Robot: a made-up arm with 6 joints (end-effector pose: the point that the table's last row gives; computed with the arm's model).
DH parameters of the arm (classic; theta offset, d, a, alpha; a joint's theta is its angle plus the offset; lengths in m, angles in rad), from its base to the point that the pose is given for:
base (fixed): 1.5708 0.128 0 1.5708
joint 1: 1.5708 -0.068 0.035 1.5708
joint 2: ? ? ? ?
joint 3: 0 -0.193 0.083 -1.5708
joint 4: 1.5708 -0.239 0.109 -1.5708
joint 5: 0 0.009 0.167 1.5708
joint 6: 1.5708 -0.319 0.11 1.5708
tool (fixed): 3.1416 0.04 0 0
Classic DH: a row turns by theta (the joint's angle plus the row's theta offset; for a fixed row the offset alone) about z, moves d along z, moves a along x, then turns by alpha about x.
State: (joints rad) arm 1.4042 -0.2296 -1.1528 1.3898 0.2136 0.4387
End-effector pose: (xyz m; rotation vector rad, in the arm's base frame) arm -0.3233 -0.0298 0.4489 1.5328 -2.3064 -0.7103
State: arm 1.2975 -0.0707 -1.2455 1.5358 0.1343 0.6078
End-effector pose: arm -0.3067 -0.0224 0.4048 1.8204 -2.3745 -0.7535
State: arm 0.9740 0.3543 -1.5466 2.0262 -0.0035 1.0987
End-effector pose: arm -0.2574 -0.0185 0.3279 -1.8689 1.5763 1.2034
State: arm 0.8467 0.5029 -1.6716 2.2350 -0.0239 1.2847
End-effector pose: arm -0.2385 -0.0292 0.3144 -1.7286 1.2956 1.5250
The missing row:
joint 2: 1.5708 0.194 0.349 -1.5708
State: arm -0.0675 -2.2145 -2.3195 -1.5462 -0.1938 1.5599
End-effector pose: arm -0.1126 0.0301 -0.1949 -2.2070 -1.1857 1.1560
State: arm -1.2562 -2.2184 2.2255 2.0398 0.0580 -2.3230
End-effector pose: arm -0.7483 0.6819 0.3135 1.2624 -1.0035 -0.0449
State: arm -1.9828 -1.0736 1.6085 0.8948 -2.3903 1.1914
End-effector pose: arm -0.1791 0.2570 -0.3952 1.7538 -1.1785 1.8707
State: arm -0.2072 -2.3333 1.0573 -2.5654 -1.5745 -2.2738
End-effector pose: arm -0.2416 0.1019 0.6471 -0.5259 -1.6560 -2.2804
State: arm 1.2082 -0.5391 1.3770 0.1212 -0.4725 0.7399
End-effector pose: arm 0.3354 -0.7183 0.7853 0.8950 -0.3871 -2.2003
